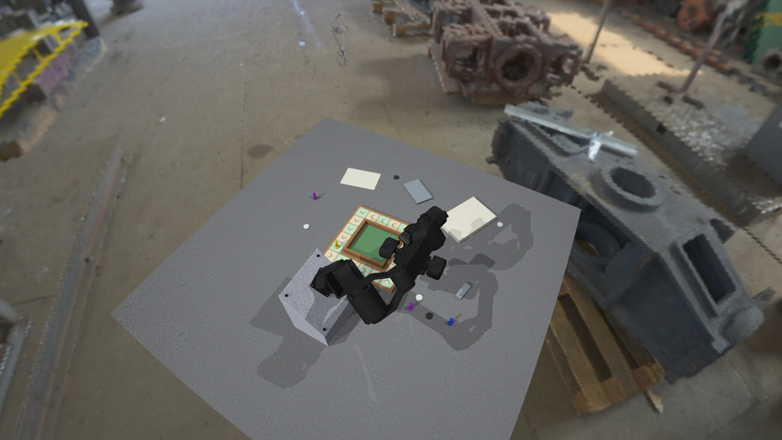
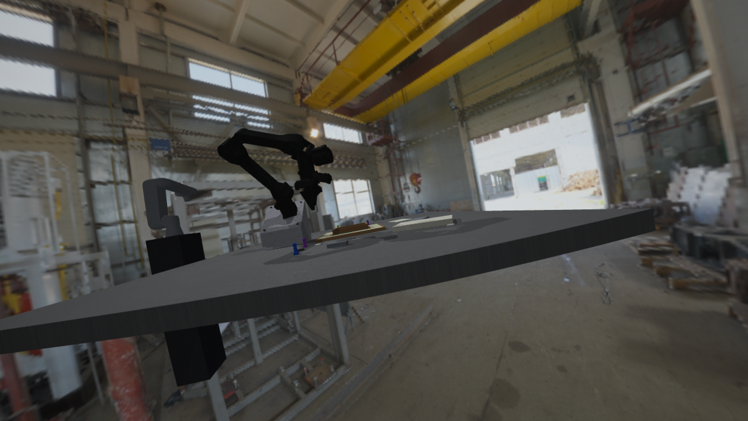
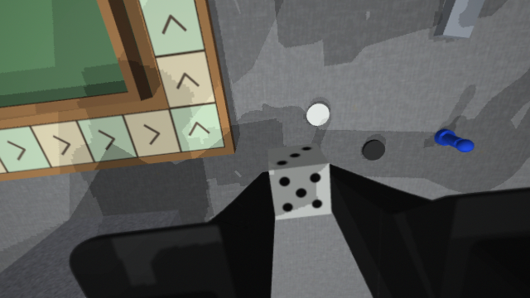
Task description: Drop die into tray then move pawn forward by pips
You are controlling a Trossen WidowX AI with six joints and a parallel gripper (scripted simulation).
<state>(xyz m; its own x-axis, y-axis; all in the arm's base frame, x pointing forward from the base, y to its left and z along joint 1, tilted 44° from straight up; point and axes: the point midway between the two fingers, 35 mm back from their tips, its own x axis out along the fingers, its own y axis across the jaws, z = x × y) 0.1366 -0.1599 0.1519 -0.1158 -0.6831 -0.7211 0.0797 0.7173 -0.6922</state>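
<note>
The yellow pawn is 30 cm to the left of my gripper tip, 10 cm below it and 7 cm ahead of it. The rest, counted from my gripper tip: blue pawn 16 cm to the right, 11 cm below, 5 cm behind; then small grey block 16 cm to the right, 12 cm below, 7 cm ahead; then white die right at my gripper tip.
</note>
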